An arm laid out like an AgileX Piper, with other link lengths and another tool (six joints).
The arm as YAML. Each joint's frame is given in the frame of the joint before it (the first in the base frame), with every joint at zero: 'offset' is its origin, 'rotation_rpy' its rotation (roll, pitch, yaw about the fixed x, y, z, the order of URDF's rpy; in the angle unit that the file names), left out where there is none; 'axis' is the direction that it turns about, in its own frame. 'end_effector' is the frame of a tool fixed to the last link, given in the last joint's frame.
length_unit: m
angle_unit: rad
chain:
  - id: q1
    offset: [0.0, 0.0, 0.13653]
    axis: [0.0, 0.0, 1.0]
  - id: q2
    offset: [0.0, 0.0, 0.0]
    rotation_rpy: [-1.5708, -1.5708, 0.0]
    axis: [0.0, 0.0, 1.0]
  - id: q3
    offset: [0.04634, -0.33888, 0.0]
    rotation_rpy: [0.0, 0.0, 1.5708]
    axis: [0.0, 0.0, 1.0]
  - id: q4
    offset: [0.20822, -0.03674, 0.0]
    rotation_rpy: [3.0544, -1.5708, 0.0]
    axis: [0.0, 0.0, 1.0]
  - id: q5
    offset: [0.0, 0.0, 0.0]
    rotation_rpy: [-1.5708, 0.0, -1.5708]
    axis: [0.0, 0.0, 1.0]
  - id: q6
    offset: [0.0, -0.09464, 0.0]
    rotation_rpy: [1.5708, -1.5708, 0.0]
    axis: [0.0, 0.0, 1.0]
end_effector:
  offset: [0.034, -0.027, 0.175]
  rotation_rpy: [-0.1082, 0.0, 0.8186]
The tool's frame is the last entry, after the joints.
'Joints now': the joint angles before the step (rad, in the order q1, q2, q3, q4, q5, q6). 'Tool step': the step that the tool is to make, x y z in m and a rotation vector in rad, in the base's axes. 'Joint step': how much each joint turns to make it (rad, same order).
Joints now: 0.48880 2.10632 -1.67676 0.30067 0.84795 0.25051
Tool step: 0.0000 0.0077 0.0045 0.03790 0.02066 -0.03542
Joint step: -0.00012 0.00002 -0.00016 0.03654 -0.00533 0.02406
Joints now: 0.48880 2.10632 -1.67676 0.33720 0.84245 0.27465
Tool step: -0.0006 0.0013 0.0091 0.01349 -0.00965 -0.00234
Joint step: -0.00012 -0.01655 0.00005 0.00748 0.00166 0.00032
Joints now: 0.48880 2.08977 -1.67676 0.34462 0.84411 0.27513
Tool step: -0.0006 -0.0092 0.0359 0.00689 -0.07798 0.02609
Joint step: -0.00915 -0.07792 -0.00037 -0.01977 0.01401 -0.02907
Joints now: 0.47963 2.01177 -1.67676 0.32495 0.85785 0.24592
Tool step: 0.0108 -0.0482 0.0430 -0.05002 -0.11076 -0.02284
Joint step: -0.06430 -0.11306 0.00018 -0.08884 0.03955 -0.01619
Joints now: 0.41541 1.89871 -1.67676 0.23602 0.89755 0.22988
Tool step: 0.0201 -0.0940 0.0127 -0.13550 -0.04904 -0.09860
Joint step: -0.14091 -0.06663 -0.00021 -0.13595 0.06995 -0.01964
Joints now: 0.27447 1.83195 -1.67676 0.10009 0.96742 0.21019
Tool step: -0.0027 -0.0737 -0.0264 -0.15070 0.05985 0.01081
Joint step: -0.11443 0.01394 0.02267 -0.07429 0.06152 -0.12990
